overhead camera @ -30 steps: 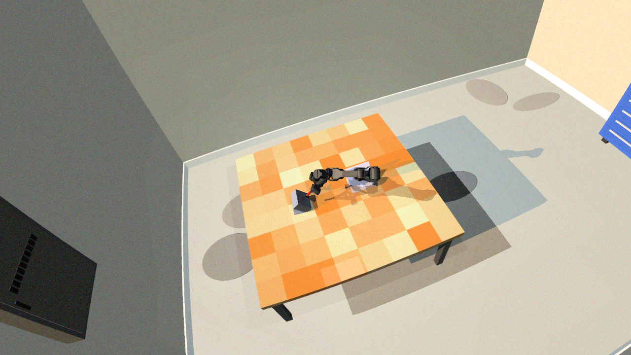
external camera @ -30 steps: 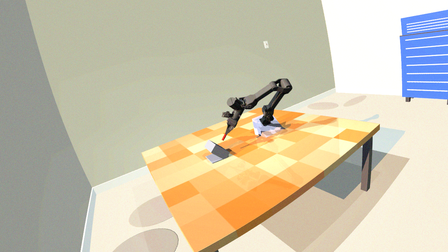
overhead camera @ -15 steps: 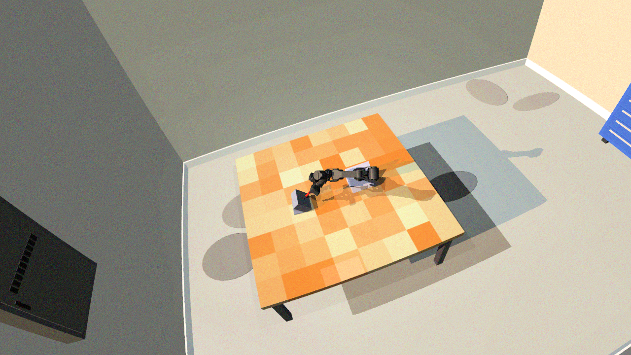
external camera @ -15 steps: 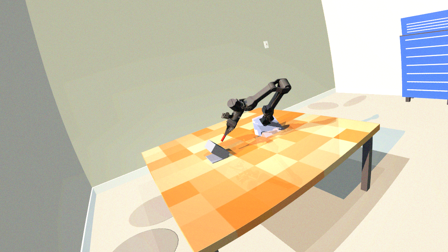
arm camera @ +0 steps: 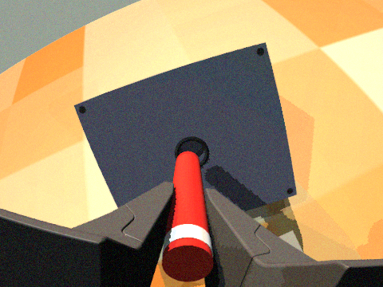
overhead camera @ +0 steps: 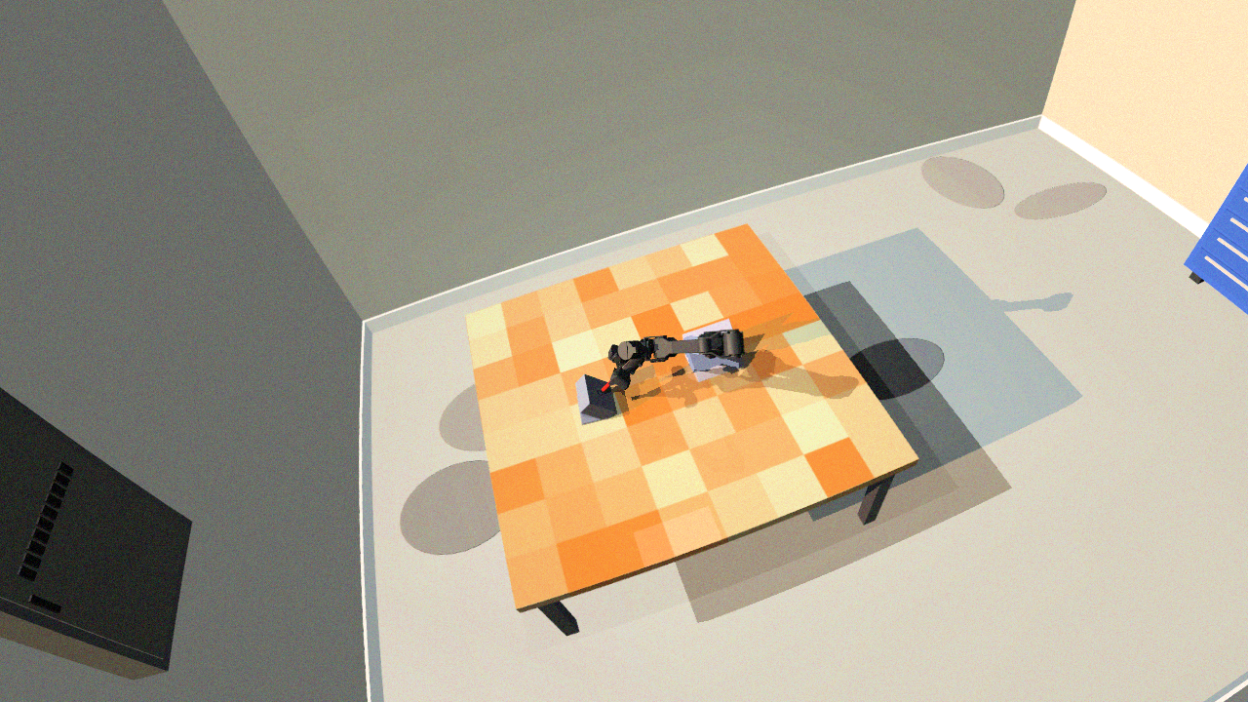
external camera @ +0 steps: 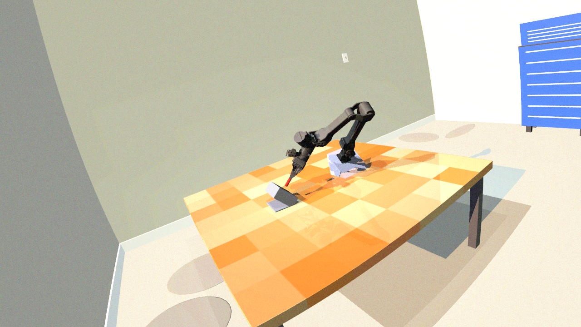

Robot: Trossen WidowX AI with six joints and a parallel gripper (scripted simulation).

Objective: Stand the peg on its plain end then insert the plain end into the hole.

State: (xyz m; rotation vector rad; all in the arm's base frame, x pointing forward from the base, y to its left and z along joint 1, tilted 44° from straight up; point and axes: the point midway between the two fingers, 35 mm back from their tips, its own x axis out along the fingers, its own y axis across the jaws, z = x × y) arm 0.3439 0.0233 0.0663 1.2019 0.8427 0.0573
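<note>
Right now my gripper tip is 60 mm short of the dark sloped panel, 60 mm above it and 10 mm to the left of it. Also, from my gripper tip: red peg: 10 mm behind, 10 mm above.
</note>
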